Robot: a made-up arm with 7 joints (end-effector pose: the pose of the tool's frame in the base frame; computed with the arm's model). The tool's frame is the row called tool. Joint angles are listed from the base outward.
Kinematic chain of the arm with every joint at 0, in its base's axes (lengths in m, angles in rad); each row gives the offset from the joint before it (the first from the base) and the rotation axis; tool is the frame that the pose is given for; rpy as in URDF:
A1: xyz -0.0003 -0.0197 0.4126 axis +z
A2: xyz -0.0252 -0.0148 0.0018 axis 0 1 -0.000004
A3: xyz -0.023 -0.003 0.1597 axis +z
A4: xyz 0.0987 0.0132 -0.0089 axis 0 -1 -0.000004
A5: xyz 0.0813 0.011 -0.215 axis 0 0.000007 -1
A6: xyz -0.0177 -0.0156 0.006 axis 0 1 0.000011
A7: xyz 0.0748 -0.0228 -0.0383 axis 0 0.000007 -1
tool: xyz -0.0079 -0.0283 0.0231 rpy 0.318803 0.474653 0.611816
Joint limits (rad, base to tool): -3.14..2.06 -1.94..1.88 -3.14..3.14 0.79..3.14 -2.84..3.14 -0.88..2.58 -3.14..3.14
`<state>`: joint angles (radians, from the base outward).
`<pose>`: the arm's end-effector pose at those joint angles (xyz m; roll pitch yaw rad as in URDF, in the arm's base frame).
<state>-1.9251 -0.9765 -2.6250 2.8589 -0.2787 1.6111 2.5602</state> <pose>0.0778 0.4349 0.5452 0.6147 0.7214 -0.3833</pose>
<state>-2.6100 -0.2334 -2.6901 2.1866 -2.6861 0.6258 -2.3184</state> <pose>0.2043 0.3486 0.6914 2.6662 -0.6548 -1.1858</pose>
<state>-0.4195 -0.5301 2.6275 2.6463 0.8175 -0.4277 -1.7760</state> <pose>-0.2105 0.1633 0.6910 -2.1368 -0.3427 -2.9628</pose>
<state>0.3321 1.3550 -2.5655 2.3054 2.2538 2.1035 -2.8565</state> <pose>0.4079 -0.1097 0.6642 0.4163 0.7848 -3.0515</pose>
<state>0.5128 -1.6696 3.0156 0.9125 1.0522 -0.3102 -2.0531</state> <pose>-0.1317 0.0057 0.0840 1.1453 0.6609 -0.4721</pose>
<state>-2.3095 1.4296 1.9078 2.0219 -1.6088 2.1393 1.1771</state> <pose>-0.0459 -0.4213 0.5465 0.1631 0.6319 -1.8258</pose>
